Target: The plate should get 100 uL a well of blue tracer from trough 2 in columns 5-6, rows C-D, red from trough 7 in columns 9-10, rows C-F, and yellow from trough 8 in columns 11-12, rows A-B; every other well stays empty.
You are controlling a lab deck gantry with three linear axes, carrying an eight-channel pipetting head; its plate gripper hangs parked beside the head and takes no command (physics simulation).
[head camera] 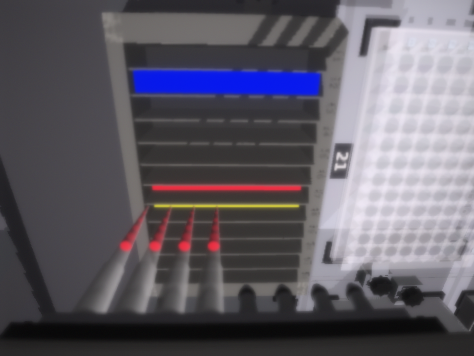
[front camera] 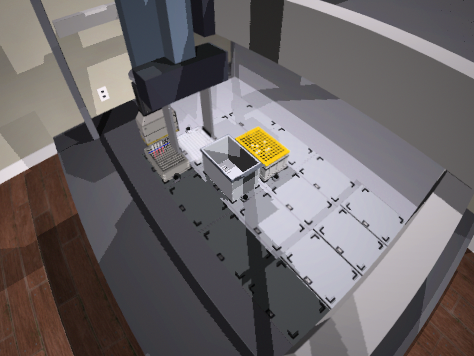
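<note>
The trough reservoir (front camera: 172, 167) (head camera: 114, 65) shows blue (head camera: 227, 83) in trough 2, a thin red strip (head camera: 227, 188) in trough 7 and a thin yellow strip (head camera: 260, 206) in trough 8. Four tips (head camera: 184, 260) on one half of the pipetting head (front camera: 156, 125) hold red liquid. They are over the reservoir; whether their ends are inside a trough I cannot tell. The other four channels (head camera: 282, 295) carry no tips. The white plate (front camera: 186, 144) (head camera: 367, 125) is beside the reservoir; no colour shows in its visible wells. My parked plate gripper (front camera: 194, 142) is open, its paddles apart and empty.
A grey open-topped bin (front camera: 218, 175) stands beside the plate, with pale tips on its floor. The yellow tip rack (front camera: 280, 151) stands on the bin's far side. A label 21 (head camera: 341, 161) lies between reservoir and plate. Dark corner brackets mark the deck positions.
</note>
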